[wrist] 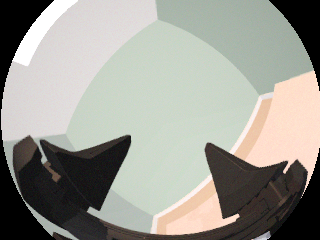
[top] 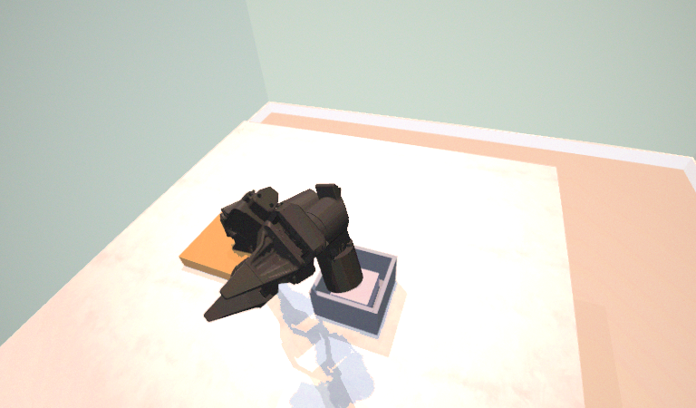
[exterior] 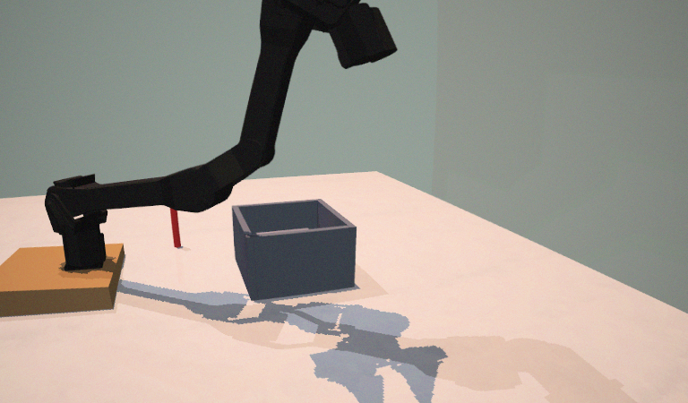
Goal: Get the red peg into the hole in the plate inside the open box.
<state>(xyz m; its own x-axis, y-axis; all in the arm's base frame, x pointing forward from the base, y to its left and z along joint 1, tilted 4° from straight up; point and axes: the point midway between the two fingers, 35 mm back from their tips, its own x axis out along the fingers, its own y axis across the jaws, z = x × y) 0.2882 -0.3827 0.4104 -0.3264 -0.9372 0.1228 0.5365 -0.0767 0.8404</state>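
The red peg lies 12 cm behind my gripper tip, 50 cm to the left of it and 42 cm below it. The rest, counted from my gripper tip: pale plate 5 cm ahead, 31 cm to the left, 41 cm below; grey box 5 cm ahead, 31 cm to the left, 43 cm below.
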